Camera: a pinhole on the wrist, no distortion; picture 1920 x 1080 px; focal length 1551.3 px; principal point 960.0 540.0 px. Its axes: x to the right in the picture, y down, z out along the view. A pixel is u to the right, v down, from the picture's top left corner.
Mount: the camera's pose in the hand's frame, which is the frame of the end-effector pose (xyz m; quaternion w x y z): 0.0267 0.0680 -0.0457 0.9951 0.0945 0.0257 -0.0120
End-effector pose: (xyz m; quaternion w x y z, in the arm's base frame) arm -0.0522 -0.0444 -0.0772 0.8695 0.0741 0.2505 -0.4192
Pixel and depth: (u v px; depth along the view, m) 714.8 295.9 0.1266
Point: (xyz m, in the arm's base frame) 0.0017 -0.0627 -0.0199
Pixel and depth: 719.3 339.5 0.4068
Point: 0.0226 -0.1872 0.2360
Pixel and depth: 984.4 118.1 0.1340
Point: 0.0005 -0.0904 -0.0268
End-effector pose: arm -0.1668 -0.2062 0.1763 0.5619 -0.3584 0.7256 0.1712
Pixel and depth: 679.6 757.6 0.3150
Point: -0.0129 0.0133 0.0957
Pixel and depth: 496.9 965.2 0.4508
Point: 0.0619 0.1718 0.1045
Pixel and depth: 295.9 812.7 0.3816
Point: 0.0422 0.1041 0.1665
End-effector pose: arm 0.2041 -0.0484 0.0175 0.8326 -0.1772 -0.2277 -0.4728
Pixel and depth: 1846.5 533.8 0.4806
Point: 0.2370 -0.0826 0.5395
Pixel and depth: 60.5 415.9 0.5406
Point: -0.0787 0.3532 0.2914
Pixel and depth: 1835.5 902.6 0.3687
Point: 0.3194 -0.0260 0.4181
